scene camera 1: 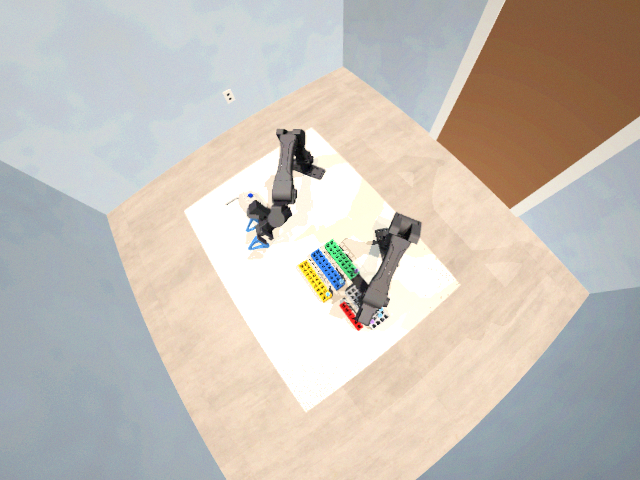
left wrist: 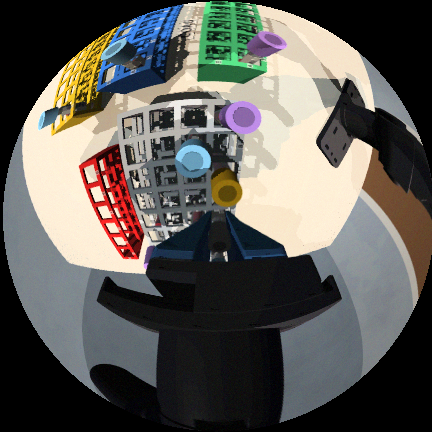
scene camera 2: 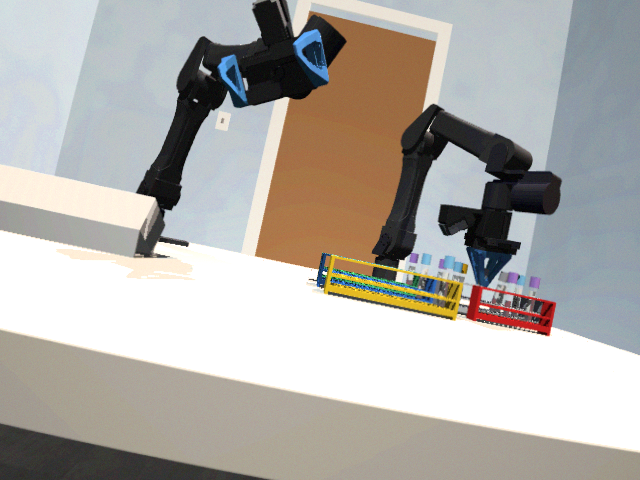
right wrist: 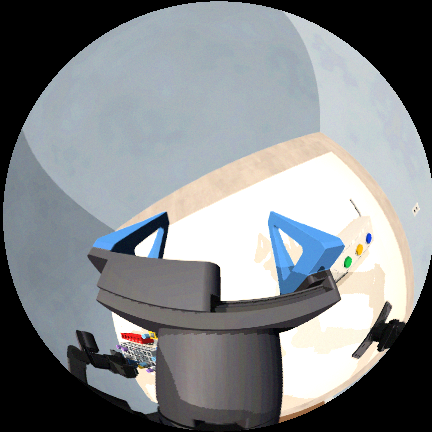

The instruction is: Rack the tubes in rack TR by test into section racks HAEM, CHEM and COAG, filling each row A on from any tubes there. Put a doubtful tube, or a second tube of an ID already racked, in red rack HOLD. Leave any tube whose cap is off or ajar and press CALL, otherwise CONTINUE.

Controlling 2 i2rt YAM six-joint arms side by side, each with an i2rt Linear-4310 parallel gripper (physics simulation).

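Where they show: left gripper, fingertip midpoint: (left wrist: 218,216) (right wrist: 138,362); right gripper, fingertip midpoint: (scene camera 1: 247,240) (scene camera 2: 256,61) (right wrist: 217,216); left arm's base, origin of the base link: (scene camera 1: 386,248) (left wrist: 345,117); right arm's base, origin of the base link: (scene camera 1: 307,169).
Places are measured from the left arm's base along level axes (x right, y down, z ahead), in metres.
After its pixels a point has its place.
My left gripper (scene camera 2: 484,284) @[x -0.230, y -0.058, z 0.126 m] (left wrist: 218,216) @[x -0.230, y -0.058, z 0.126 m] is shut on a dark-capped tube (left wrist: 218,240) @[x -0.224, y -0.093, z 0.134 m], low at the grey rack (left wrist: 181,104) @[x -0.158, y -0.057, z 0.192 m]. The tube's lower part is hidden. That rack holds a purple-capped tube (left wrist: 243,117) @[x -0.153, y -0.094, z 0.162 m], a light-blue-capped tube (left wrist: 193,160) @[x -0.181, y -0.094, z 0.171 m] and an amber-capped tube (left wrist: 226,192) @[x -0.189, y -0.094, z 0.149 m]. The green rack (left wrist: 232,73) @[x -0.110, y -0.034, z 0.174 m] (scene camera 1: 341,258) @[x -0.024, y -0.057, z 0.226 m] holds a purple-capped tube (left wrist: 267,44). The blue rack (left wrist: 131,81) @[x -0.145, y -0.037, z 0.249 m] holds a light-blue-capped tube (left wrist: 118,50). A light-blue-capped tube (left wrist: 48,119) stands in the yellow rack (left wrist: 75,122) @[x -0.194, y -0.022, z 0.324 m] (scene camera 2: 392,304) @[x -0.113, y -0.005, z 0.380 m]. My right gripper (scene camera 2: 272,77) @[x 0.057, y -0.262, z 0.581 m] (right wrist: 217,216) @[x 0.057, y -0.262, z 0.581 m] is open and empty, high above the table.
The red rack (left wrist: 111,200) @[x -0.277, y -0.027, z 0.240 m] (scene camera 2: 511,322) @[x -0.282, y -0.010, z 0.242 m] stands beside the grey rack. More capped tubes (scene camera 2: 512,277) @[x -0.276, y -0.085, z 0.179 m] (scene camera 2: 535,282) @[x -0.316, y -0.085, z 0.160 m] stand behind it. A button box (right wrist: 341,271) @[x 0.277, y -0.055, z 0.552 m] with a green button (right wrist: 348,261) @[x 0.291, y -0.070, z 0.570 m], an amber button (right wrist: 359,249) @[x 0.331, y -0.070, z 0.594 m] and a blue button (right wrist: 369,238) @[x 0.379, y -0.068, z 0.618 m] lies near my right gripper.
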